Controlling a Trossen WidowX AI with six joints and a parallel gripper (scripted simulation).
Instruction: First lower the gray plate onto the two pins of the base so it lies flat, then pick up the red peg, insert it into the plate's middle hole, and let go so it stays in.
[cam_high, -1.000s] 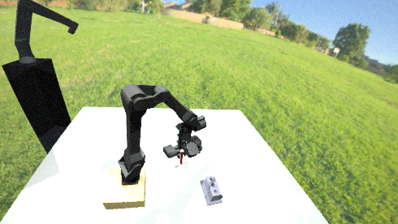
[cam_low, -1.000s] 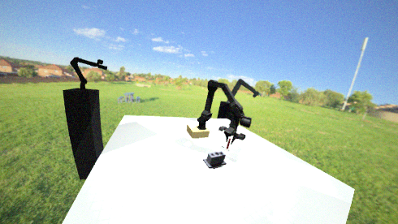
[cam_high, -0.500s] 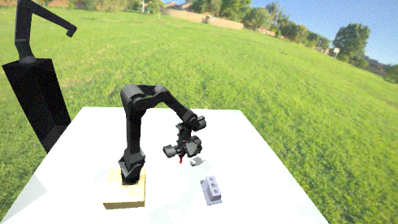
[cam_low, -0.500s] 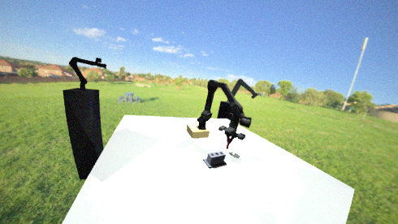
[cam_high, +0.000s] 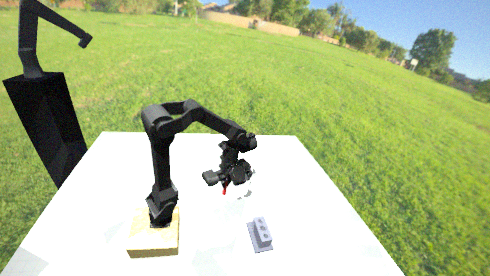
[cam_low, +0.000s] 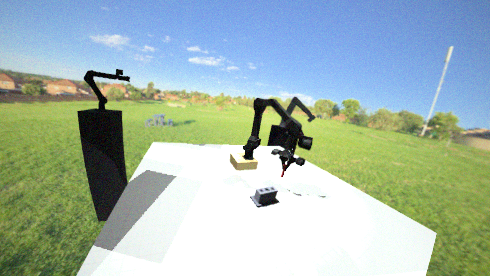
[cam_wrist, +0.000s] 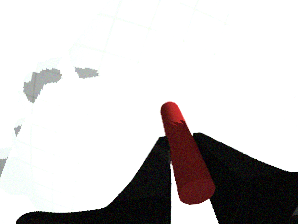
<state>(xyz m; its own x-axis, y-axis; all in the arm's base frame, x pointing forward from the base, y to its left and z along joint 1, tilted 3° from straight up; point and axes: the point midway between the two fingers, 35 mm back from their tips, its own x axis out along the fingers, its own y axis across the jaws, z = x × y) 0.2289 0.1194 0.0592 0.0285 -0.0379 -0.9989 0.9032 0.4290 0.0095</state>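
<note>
Now: the gray plate 11 cm ahead of my gripper tip, 18 cm to the right of it and 4 cm below it. Round my gripper tip: red peg right at my gripper tip; then gray base 11 cm ahead, 18 cm to the right, 7 cm below.
</note>
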